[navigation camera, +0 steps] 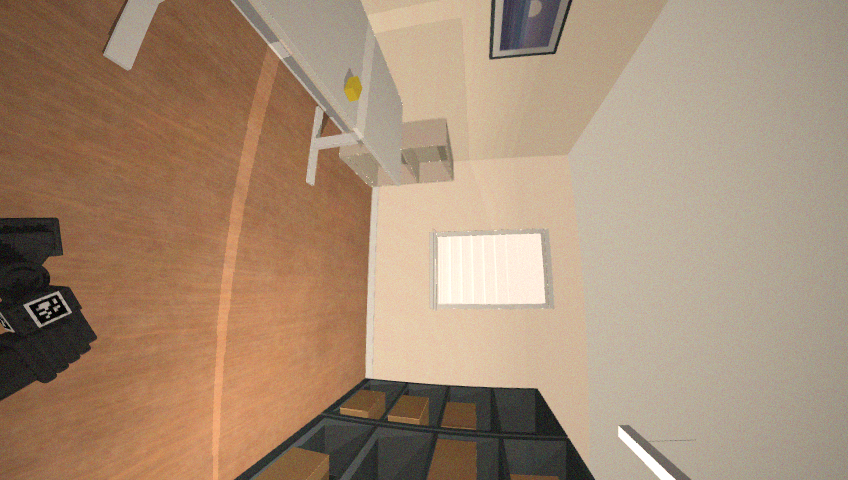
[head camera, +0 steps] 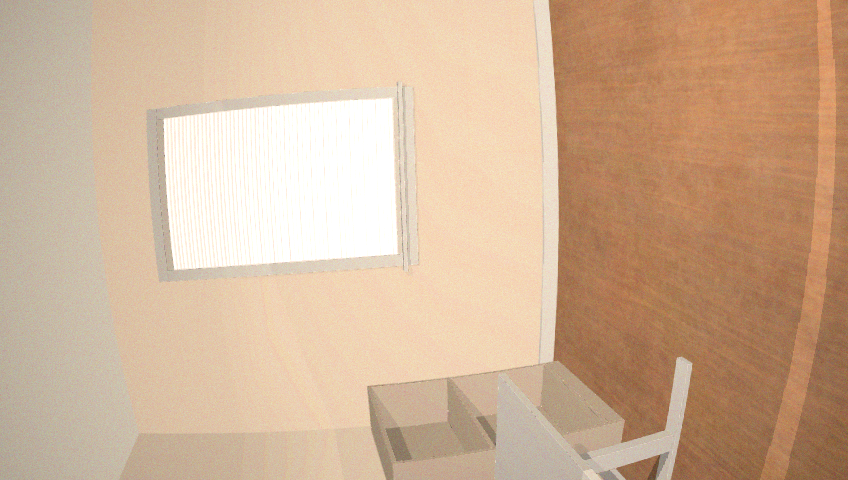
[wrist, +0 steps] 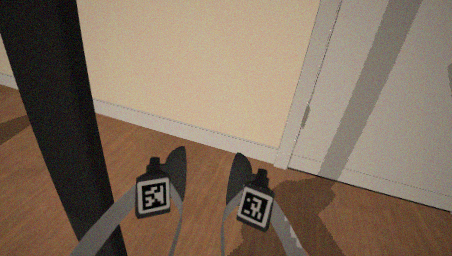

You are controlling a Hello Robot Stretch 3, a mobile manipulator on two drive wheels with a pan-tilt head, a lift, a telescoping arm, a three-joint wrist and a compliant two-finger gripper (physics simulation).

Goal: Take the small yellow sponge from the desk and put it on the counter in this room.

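Frame: origin at the robot's base, x ahead, y left, z up, level; metres.
Where they show: gripper, fingertip midpoint: (wrist: 209,167).
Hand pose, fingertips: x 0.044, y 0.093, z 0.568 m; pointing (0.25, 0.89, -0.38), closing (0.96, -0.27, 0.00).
Note:
After its pixels a point has its place.
The small yellow sponge (navigation camera: 353,88) @[x 0.353, y -1.193, z 0.765 m] lies on the white desk (navigation camera: 380,127) @[x 0.218, y -1.635, z 0.720 m] at the upper middle of the navigation view. In the head view the near end of the desk (head camera: 529,425) @[x 0.003, y -1.693, z 0.720 m] shows at the bottom, and the sponge does not show there. My gripper (wrist: 209,167) @[x 0.044, y 0.093, z 0.568 m] is open and empty in the wrist view, above the wooden floor and facing a wall and a white door, away from the sponge. The counter does not show clearly in any view.
An open compartment box unit (head camera: 422,469) @[x 0.127, y -2.423, z 0.940 m] (navigation camera: 432,132) @[x 0.206, y -2.470, z 0.931 m] stands by the wall beyond the desk. A dark shelf unit (navigation camera: 410,432) @[x -1.842, y -1.106, z 0.785 m] with brown boxes stands on the other side of the window (head camera: 279,184) @[x -1.256, y -2.613, z 1.416 m] (navigation camera: 490,268) @[x -1.252, y -2.615, z 1.442 m]. A white door (wrist: 390,100) @[x 0.811, y 0.515, z 0.431 m] is ahead of the wrist.

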